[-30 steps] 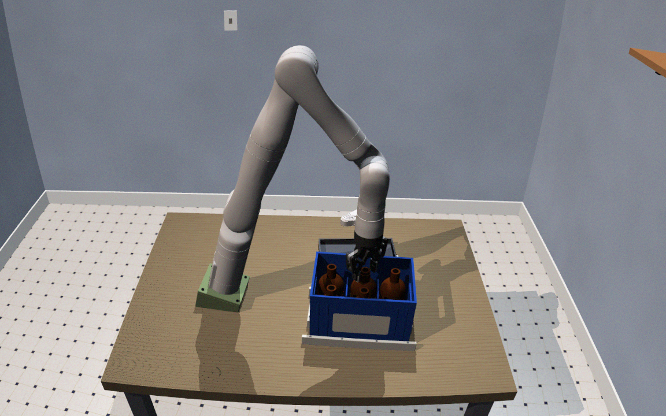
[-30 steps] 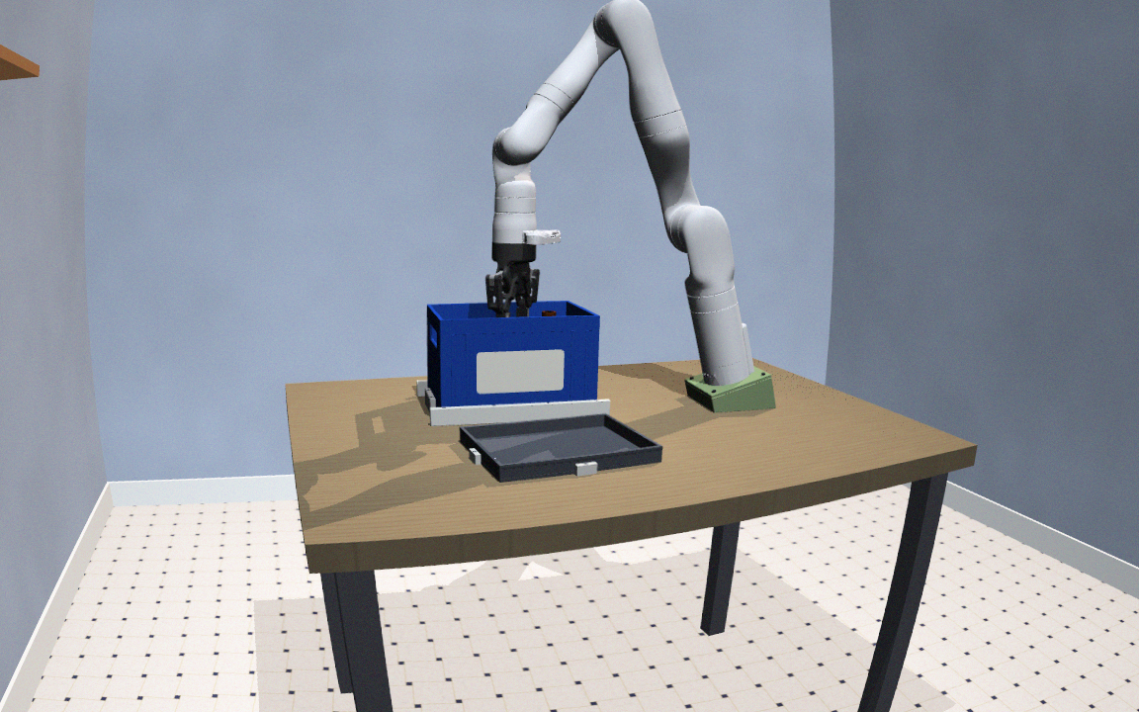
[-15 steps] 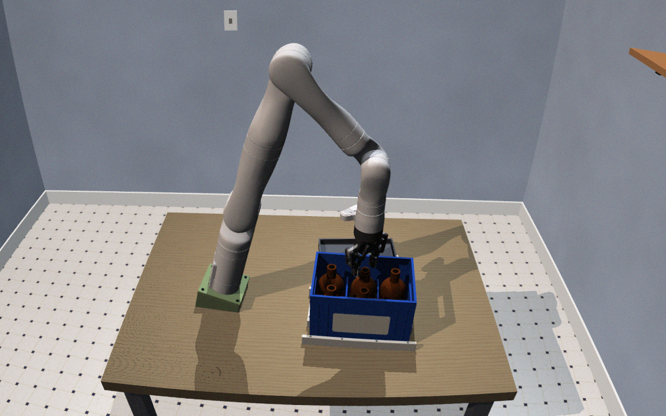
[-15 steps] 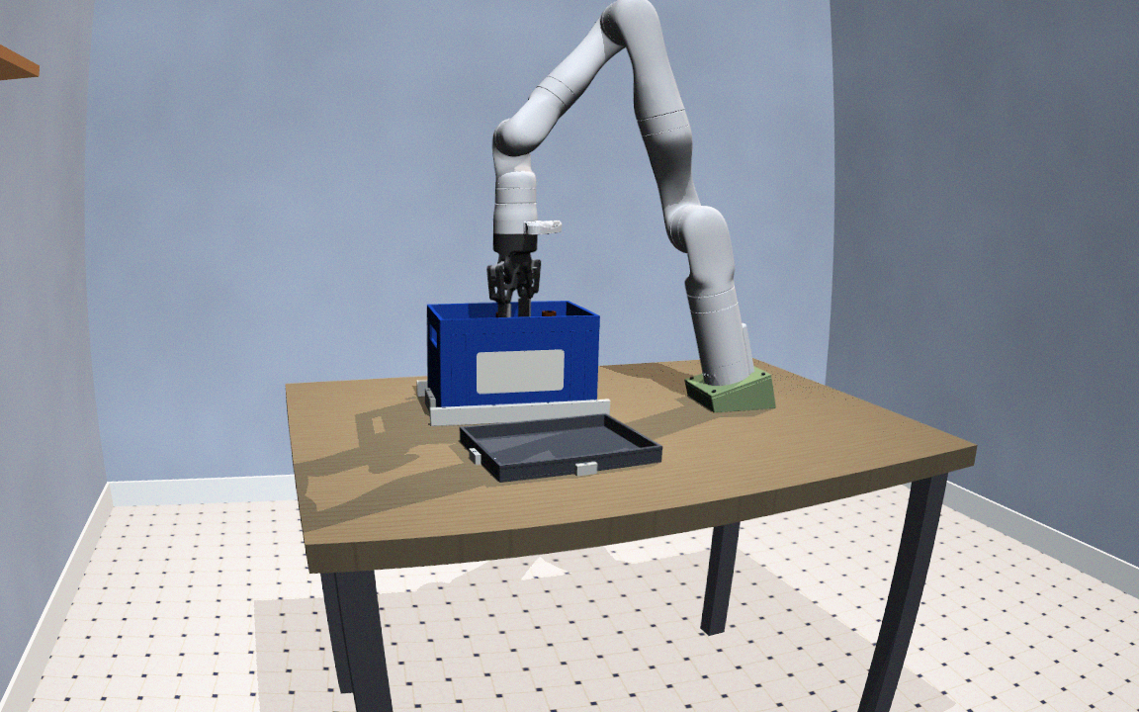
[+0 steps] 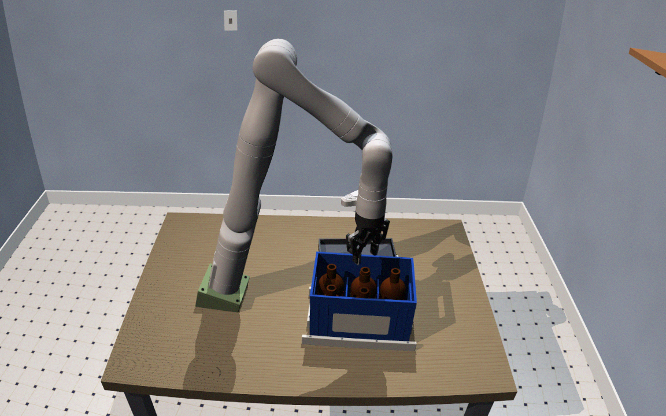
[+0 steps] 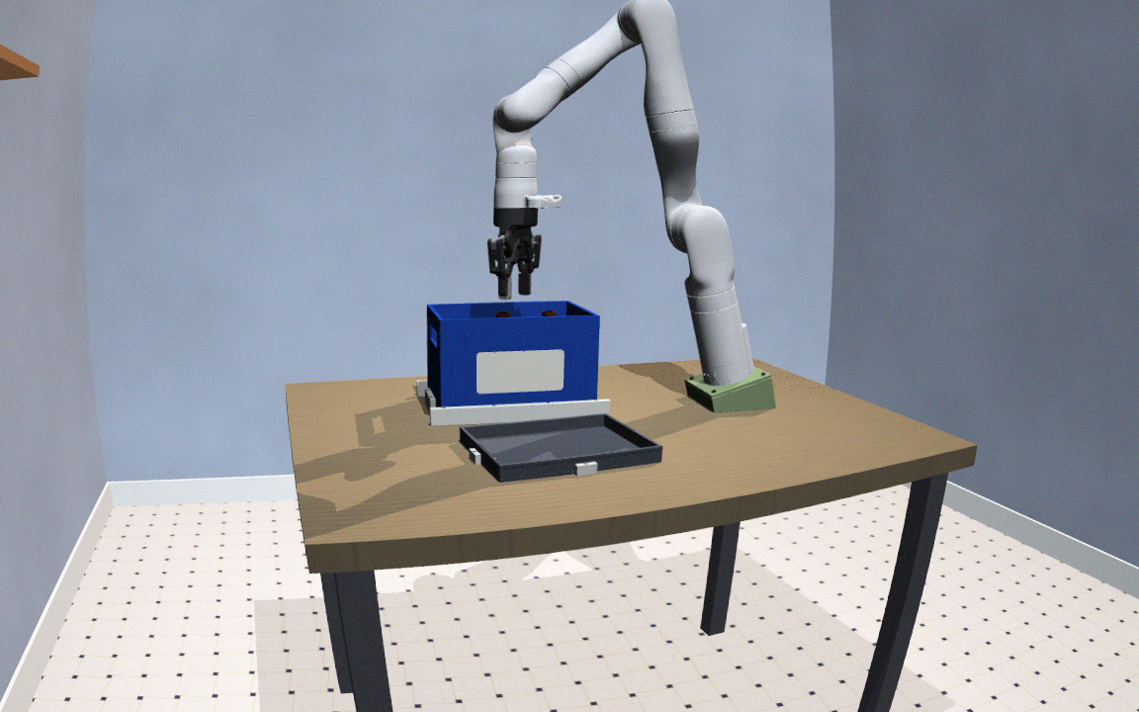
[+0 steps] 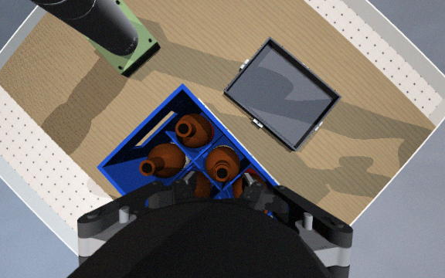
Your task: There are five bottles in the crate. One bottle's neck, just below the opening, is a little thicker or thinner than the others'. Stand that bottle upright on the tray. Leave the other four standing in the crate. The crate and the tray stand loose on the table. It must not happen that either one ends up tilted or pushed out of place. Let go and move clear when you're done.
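Now: the blue crate 10 mm behind my hand, 40 mm to the right of it and 130 mm below it. The rest, counted from my hand: dark grey tray: 20 mm ahead, 230 mm to the left, 200 mm below.
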